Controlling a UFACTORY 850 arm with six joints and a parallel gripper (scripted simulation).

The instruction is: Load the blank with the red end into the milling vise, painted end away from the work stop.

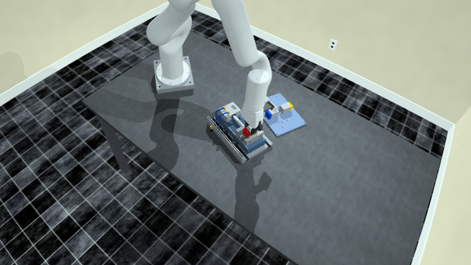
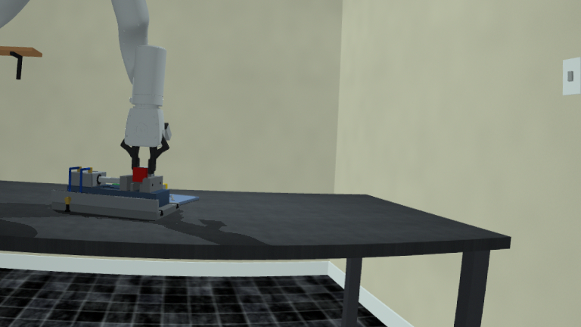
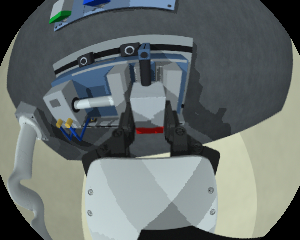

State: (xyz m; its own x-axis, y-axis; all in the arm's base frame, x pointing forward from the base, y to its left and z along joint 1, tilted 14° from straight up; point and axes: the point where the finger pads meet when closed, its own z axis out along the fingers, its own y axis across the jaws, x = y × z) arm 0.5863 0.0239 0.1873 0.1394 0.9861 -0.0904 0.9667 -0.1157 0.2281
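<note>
Right now my hand is 2 cm above the red-ended blank. Round my hand: black work stop rod 5 cm to the left, 3 cm below; moving jaw 4 cm behind, 5 cm below; fixed jaw 3 cm ahead, 5 cm below.
</note>
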